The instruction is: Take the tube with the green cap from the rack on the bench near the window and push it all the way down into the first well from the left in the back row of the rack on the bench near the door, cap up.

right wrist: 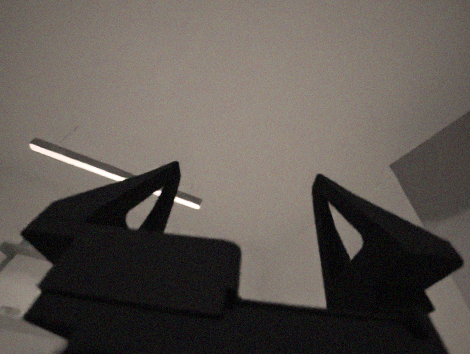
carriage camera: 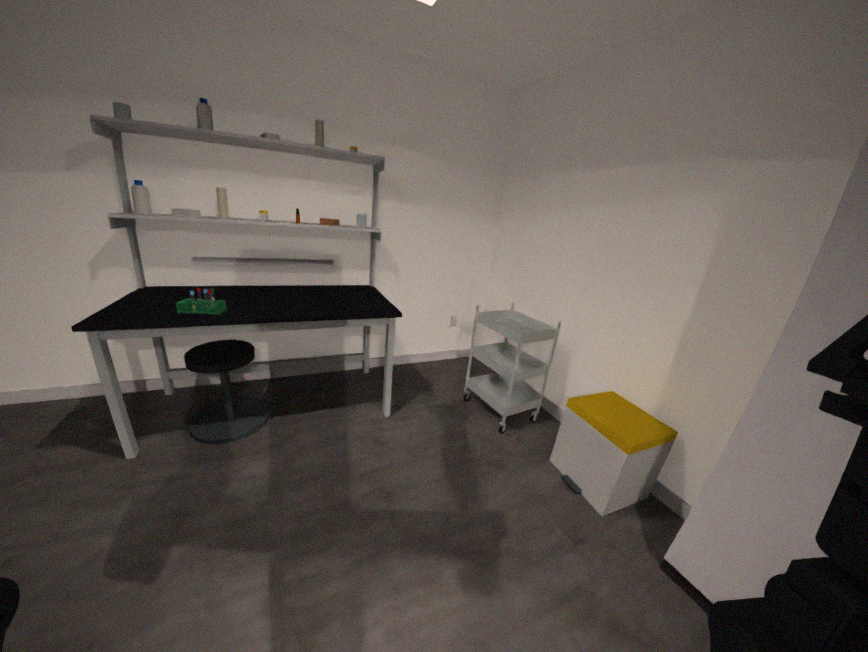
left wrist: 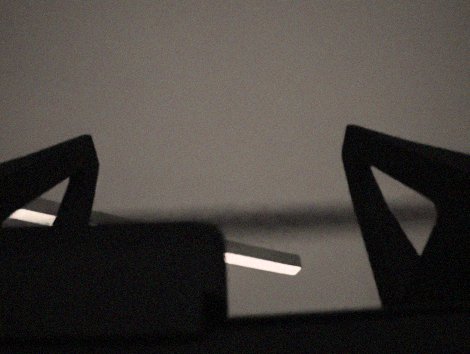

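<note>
The left gripper and the right gripper are visible, together with a white bin with yellow lid.
</note>
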